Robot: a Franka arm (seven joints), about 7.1 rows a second.
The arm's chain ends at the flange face. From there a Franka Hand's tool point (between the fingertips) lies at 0.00 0.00 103.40 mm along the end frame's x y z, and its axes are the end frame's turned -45 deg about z.
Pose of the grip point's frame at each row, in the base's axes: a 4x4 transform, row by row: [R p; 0 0 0 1], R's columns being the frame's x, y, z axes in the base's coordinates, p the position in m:
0.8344, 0.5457, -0.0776, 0.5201; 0.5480, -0.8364, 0.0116, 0.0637; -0.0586, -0.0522, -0.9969, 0.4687; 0, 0, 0, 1
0.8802, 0.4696, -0.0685, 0.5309; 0.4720, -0.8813, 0.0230, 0.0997; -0.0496, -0.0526, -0.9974, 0.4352; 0, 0, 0, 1
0.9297, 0.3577, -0.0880, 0.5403; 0.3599, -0.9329, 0.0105, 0.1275; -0.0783, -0.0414, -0.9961, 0.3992; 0, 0, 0, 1
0.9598, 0.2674, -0.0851, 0.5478; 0.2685, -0.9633, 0.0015, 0.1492; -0.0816, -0.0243, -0.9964, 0.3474; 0, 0, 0, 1
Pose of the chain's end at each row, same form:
0.9759, -0.2041, -0.0776, 0.5281; -0.2039, -0.9789, 0.0116, 0.0625; -0.0783, 0.0045, -0.9969, 0.5718; 0, 0, 0, 1
0.9545, -0.2903, -0.0685, 0.5380; -0.2894, -0.9569, 0.0230, 0.0973; -0.0723, -0.0021, -0.9974, 0.5383; 0, 0, 0, 1
0.9103, -0.4045, -0.0880, 0.5494; -0.4052, -0.9141, 0.0105, 0.1264; -0.0846, 0.0261, -0.9961, 0.5022; 0, 0, 0, 1
0.8678, -0.4896, -0.0851, 0.5566; -0.4913, -0.8710, 0.0015, 0.1490; -0.0749, 0.0405, -0.9964, 0.4504; 0, 0, 0, 1

